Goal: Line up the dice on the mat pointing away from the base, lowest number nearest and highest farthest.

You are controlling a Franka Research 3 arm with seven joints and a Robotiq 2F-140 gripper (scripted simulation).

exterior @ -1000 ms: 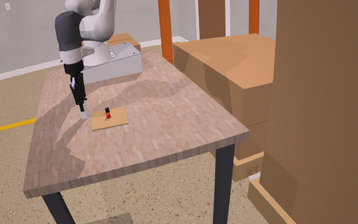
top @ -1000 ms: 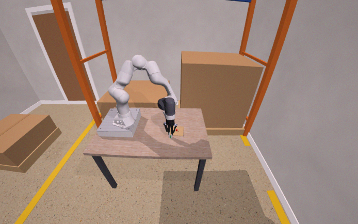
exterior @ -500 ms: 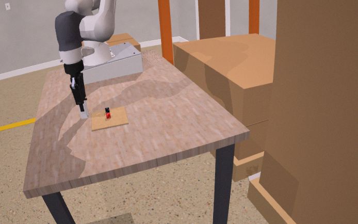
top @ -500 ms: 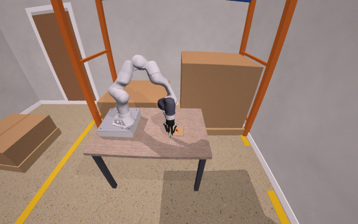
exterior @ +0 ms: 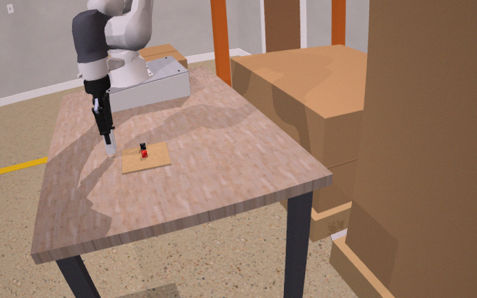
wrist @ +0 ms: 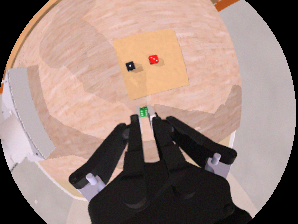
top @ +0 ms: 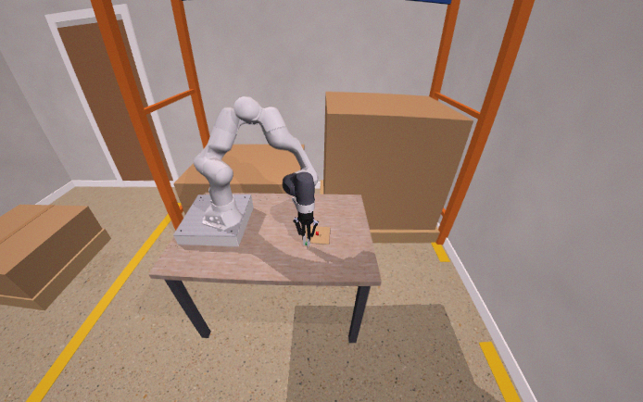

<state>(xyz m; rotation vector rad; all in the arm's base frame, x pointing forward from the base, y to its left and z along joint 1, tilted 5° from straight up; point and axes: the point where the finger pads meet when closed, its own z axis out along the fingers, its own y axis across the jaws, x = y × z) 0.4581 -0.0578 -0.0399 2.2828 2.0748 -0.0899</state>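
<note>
Now: hand 100 mm to the right of the red die, 40 mm short of it and 40 mm above it. Also, from my hand: green die 30 mm below; tan mat 100 mm to the left, 50 mm below, 40 mm ahead; black die 100 mm to the left, 40 mm below, 10 mm behind.
</note>
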